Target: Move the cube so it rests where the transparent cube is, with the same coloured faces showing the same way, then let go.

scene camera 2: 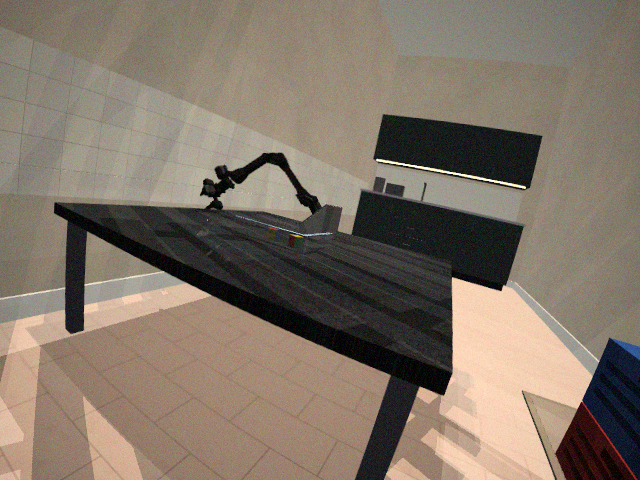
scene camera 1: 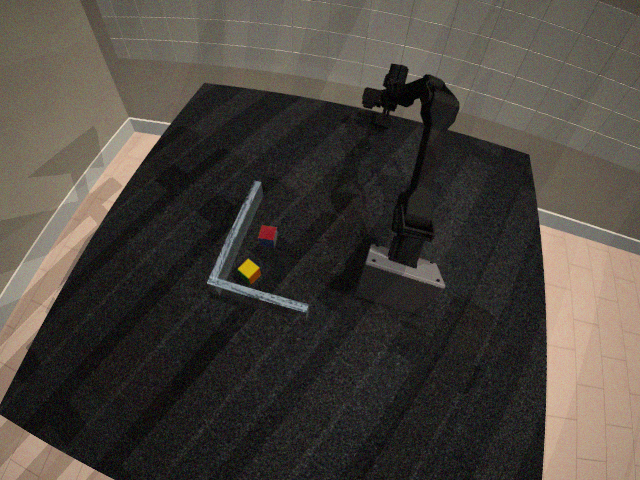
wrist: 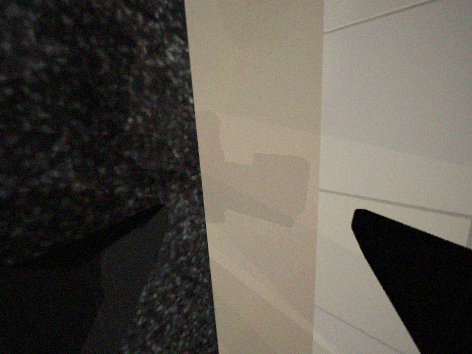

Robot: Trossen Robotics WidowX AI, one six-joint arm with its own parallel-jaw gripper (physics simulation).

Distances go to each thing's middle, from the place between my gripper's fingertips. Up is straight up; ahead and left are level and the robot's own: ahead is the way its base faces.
Now: hand 10 cm short of the L-shaped grey rail [scene camera 1: 217, 283] and 67 cm to the right of it.
